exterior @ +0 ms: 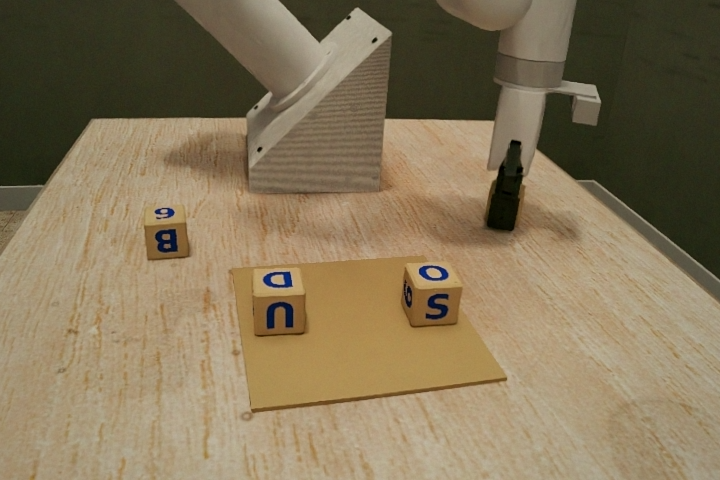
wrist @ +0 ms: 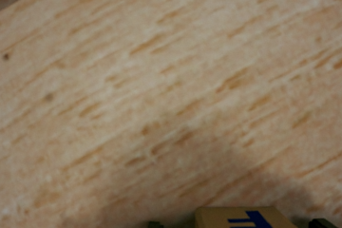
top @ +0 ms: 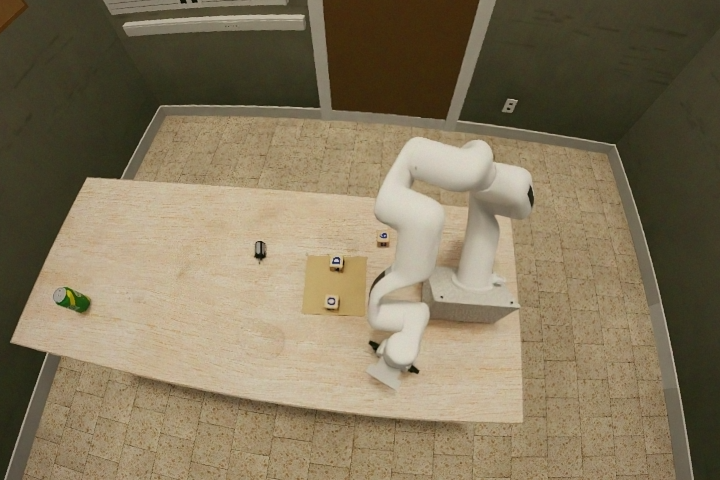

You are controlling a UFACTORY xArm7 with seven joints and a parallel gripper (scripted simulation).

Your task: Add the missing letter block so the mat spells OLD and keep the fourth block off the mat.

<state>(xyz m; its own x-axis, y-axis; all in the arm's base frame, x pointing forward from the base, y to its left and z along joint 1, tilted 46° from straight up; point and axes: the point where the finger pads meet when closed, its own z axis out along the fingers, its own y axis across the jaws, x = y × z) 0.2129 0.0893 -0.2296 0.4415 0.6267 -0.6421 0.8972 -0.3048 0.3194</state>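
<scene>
Now: the tan mat 20 cm ahead of my hand, 22 cm to the right of it and 2 cm below it. The rest, counted from my hand: green can: 110 cm ahead, 2 cm to the right, 4 cm above; then small black object: 47 cm ahead, 29 cm to the right.
</scene>
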